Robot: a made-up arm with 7 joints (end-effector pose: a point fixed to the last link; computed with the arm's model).
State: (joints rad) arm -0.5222 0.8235 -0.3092 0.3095 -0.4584 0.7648 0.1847
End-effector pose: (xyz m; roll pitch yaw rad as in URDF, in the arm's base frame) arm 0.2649 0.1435 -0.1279 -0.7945 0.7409 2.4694
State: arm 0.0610 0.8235 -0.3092 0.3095 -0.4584 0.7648 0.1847
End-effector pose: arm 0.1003 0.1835 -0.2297 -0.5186 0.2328 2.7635
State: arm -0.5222 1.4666 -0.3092 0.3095 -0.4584 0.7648 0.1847
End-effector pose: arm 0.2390 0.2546 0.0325 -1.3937 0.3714 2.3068
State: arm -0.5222 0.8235 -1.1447 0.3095 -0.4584 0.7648 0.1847
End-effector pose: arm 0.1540 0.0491 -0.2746 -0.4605 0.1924 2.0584
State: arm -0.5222 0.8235 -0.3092 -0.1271 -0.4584 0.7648 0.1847
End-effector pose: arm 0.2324 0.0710 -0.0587 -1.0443 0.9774 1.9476
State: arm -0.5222 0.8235 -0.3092 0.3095 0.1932 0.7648 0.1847
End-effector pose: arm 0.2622 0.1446 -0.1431 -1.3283 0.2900 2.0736
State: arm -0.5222 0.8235 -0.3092 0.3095 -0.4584 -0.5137 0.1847
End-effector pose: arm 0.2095 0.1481 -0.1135 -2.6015 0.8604 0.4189
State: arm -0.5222 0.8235 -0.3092 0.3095 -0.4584 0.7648 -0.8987
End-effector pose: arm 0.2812 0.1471 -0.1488 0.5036 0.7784 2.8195
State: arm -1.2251 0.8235 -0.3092 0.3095 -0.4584 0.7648 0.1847
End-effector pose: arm 0.3447 0.0786 0.0852 -1.8061 1.0758 1.4403
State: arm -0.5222 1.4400 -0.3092 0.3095 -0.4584 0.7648 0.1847
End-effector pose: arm 0.2407 0.2522 0.0248 -1.3724 0.3879 2.3081
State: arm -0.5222 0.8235 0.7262 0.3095 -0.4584 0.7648 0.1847
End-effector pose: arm 0.1831 0.3227 0.0295 -0.2645 1.4933 -2.5837
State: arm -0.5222 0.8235 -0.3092 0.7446 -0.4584 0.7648 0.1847
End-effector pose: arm 0.2532 0.2254 -0.1924 -0.7378 0.4596 2.8316
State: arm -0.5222 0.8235 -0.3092 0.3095 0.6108 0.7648 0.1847
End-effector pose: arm 0.2614 0.1503 -0.1513 -1.5494 -0.0578 1.9715
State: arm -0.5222 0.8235 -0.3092 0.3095 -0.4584 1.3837 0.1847
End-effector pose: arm 0.2768 0.1522 -0.1532 -0.6042 0.1985 2.8102
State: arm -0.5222 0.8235 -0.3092 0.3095 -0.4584 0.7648 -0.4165
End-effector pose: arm 0.2748 0.1489 -0.1383 -0.0812 0.8033 2.6550
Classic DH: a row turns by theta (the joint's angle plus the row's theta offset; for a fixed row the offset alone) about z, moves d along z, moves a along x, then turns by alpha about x. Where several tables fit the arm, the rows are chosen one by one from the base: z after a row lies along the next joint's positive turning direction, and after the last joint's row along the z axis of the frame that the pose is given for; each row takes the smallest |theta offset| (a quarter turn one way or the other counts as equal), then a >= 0, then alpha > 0; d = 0 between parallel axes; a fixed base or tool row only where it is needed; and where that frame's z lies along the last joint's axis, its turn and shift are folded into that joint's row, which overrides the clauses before.
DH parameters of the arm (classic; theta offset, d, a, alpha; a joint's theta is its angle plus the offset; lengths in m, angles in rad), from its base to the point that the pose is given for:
base (fixed): -0.071 0.0612 -0.0054 -1.3004
joint 1: -1.3111 -0.0155 0.0019 -1.5708
joint 2: 1.2915 -0.054 -0.021 1.5708
joint 3: 1.5708 -0.2647 0.0153 -1.5708
joint 4: -1.5708 0.022 0.0094 -1.5708
joint 5: 0 0.2094 -0.0209 1.5708
joint 6: 1.5708 -0.042 0.0094 1.5708
joint 7: -1.5706 0.0499 -0.025 1.8209
tool (fixed): -1.5707 0.0074 0 0

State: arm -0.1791 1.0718 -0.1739 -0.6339 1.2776 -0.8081 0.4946
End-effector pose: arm 0.0976 0.1336 -0.0306 -1.4169 -0.5379 -0.3138
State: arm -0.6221 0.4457 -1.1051 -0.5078 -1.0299 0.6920 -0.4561
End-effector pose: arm 0.0951 -0.1327 -0.0895 1.6947 0.9386 2.8389
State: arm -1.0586 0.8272 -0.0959 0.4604 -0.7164 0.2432 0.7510
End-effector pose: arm 0.3082 0.1507 0.0515 2.9741 1.1837 0.6008
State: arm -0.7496 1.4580 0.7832 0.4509 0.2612 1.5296 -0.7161
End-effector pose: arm 0.0993 0.3946 0.2465 -0.2672 1.2316 -2.5052
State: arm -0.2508 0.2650 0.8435 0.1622 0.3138 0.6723 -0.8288
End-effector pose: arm 0.1351 0.2692 -0.1763 0.1426 1.0318 -2.8520
